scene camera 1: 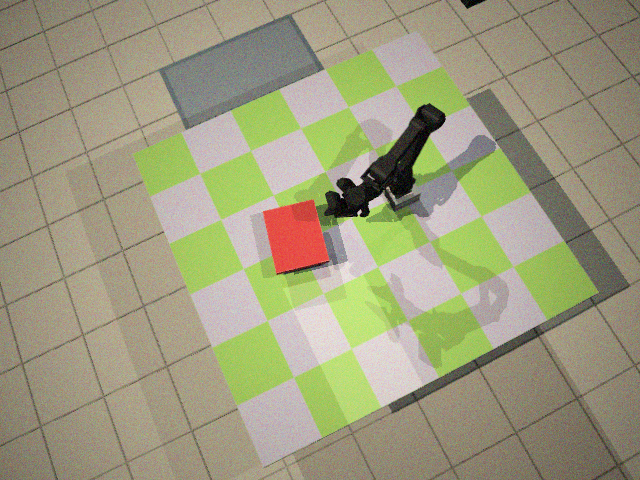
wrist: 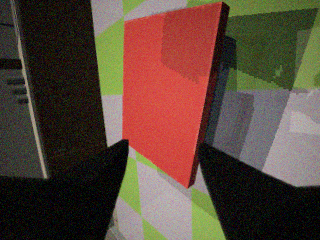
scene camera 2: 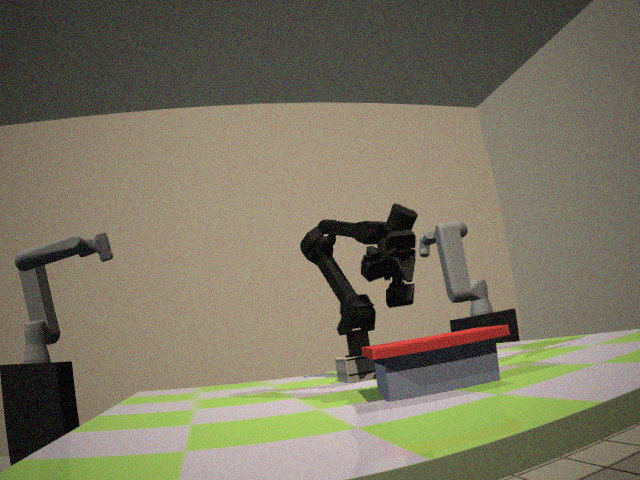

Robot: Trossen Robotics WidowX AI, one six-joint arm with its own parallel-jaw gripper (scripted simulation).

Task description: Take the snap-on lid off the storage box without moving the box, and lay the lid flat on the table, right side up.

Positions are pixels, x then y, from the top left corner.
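The gripper is visible in scene camera 1 (pixel 329 215), in scene camera 2 and in the wrist view. On the gripper, (wrist: pixel 86 194) and (scene camera 2: pixel 396 266) are the same spot. A red lid is visible in scene camera 2 (pixel 451 339), in scene camera 1 and in the wrist view. On the red lid, (wrist: pixel 170 62) and (scene camera 1: pixel 300 219) are the same spot.
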